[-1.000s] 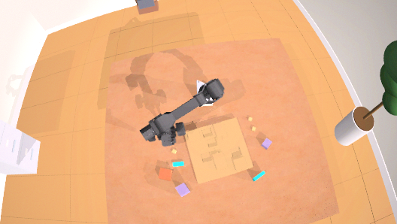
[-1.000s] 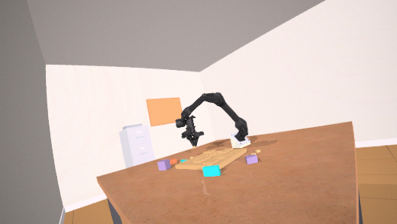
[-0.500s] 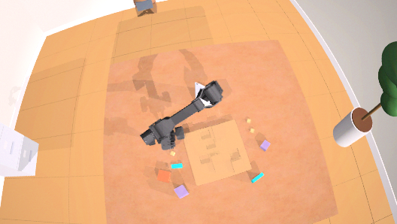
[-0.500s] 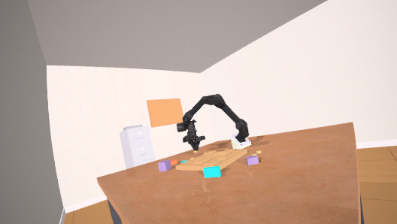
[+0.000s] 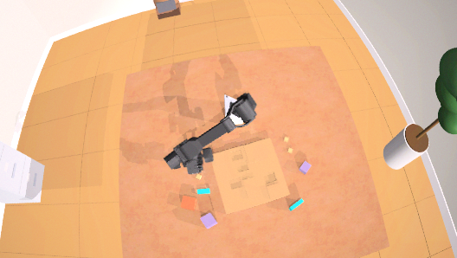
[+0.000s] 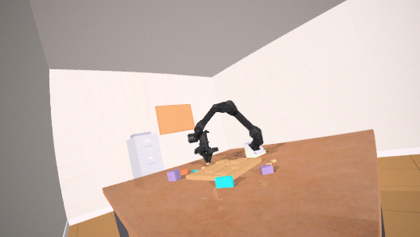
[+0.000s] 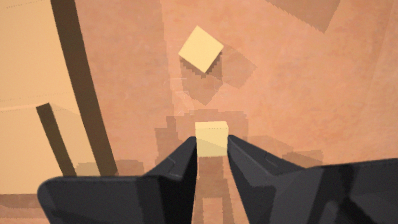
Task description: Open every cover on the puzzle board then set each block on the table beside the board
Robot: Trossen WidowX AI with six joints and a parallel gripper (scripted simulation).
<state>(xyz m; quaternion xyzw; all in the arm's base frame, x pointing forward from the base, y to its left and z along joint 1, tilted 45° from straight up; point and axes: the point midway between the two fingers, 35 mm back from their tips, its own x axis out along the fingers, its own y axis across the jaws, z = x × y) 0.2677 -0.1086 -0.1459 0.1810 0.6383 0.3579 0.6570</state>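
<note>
Right now the cyan block is 120 mm ahead of my gripper tip, 40 mm to the left of it and 10 mm below it. The rest, counted from my gripper tip: orange block: 190 mm ahead, 20 mm to the right, 10 mm below.
</note>
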